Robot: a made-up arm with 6 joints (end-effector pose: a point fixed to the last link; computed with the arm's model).
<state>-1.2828 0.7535 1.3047 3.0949 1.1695 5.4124</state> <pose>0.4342 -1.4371 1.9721 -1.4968 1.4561 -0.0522</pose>
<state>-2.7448 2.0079 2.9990 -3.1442 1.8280 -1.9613</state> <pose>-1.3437 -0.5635 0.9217 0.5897 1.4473 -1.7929</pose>
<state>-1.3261 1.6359 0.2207 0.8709 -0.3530 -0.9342</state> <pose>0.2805 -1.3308 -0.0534 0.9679 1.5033 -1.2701</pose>
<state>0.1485 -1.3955 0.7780 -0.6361 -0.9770 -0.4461</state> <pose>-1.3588 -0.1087 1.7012 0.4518 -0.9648 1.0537</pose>
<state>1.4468 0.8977 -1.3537 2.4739 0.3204 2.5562</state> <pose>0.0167 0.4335 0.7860 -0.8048 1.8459 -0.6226</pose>
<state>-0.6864 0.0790 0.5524 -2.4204 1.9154 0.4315</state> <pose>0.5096 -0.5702 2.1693 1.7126 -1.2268 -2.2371</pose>
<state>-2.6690 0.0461 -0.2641 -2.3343 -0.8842 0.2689</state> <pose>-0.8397 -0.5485 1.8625 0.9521 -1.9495 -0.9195</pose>
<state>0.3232 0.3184 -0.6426 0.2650 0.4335 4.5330</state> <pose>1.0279 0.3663 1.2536 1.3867 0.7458 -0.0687</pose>
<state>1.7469 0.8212 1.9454 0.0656 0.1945 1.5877</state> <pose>-0.1966 1.0909 2.4267 -0.1208 -1.6055 0.2723</pose>
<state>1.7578 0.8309 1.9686 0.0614 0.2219 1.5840</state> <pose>-0.2068 1.0790 2.4236 -0.0736 -1.6035 0.2551</pose>
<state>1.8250 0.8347 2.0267 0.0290 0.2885 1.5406</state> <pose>-0.2634 1.0077 2.4329 0.1321 -1.5798 0.2721</pose>
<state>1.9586 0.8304 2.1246 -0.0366 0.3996 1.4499</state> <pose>-0.3482 0.8596 2.4467 0.5185 -1.4980 0.3285</pose>
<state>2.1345 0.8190 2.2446 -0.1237 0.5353 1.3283</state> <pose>-0.4063 0.6651 2.4460 1.0018 -1.3241 0.4005</pose>
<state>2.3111 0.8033 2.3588 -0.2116 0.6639 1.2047</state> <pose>-0.4114 0.4867 2.4252 1.4526 -1.0773 0.4518</pose>
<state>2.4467 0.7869 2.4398 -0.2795 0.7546 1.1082</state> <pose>-0.3874 0.3697 2.3998 1.7672 -0.8434 0.4721</pose>
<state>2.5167 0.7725 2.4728 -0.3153 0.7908 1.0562</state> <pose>-0.3673 0.3166 2.3895 1.9145 -0.7130 0.4851</pose>
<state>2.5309 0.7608 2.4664 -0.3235 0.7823 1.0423</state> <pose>-0.3619 0.3052 2.3973 1.9379 -0.6942 0.5088</pose>
